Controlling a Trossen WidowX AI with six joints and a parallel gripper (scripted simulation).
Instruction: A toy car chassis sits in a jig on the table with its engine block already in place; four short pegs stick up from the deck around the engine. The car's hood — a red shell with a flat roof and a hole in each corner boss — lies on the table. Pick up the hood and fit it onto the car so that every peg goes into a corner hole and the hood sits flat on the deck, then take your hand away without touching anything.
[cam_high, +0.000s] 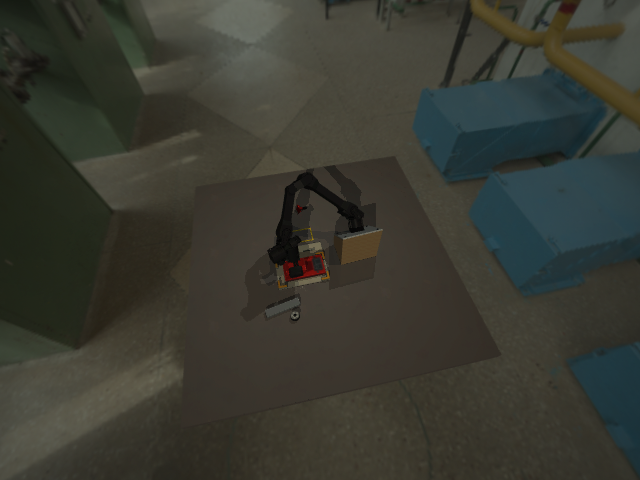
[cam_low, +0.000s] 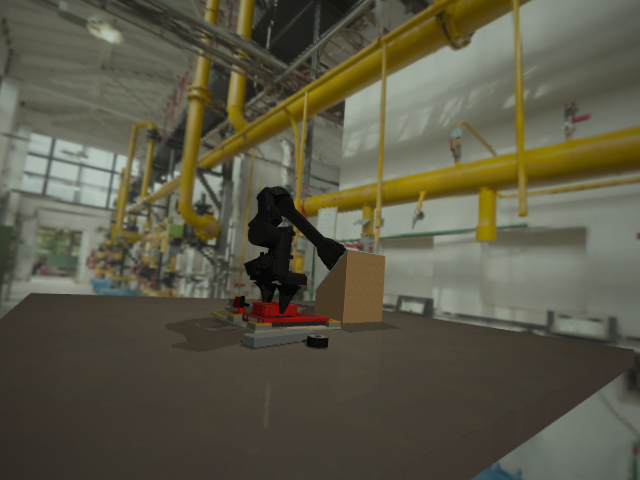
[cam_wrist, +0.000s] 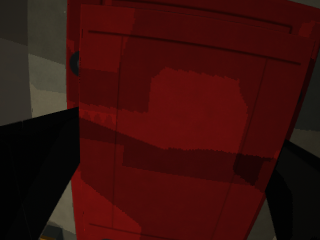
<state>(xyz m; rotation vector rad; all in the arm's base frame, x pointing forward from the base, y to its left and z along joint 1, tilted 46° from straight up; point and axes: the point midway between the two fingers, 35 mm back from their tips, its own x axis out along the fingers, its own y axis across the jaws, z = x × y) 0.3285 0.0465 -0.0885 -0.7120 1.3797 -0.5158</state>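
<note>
My gripper tip is 10 mm below the red hood. From my gripper tip the other things lie so: grey engine block (10 mm below); then black wheel (20 mm ahead, 230 mm to the left, 30 mm below).
</note>
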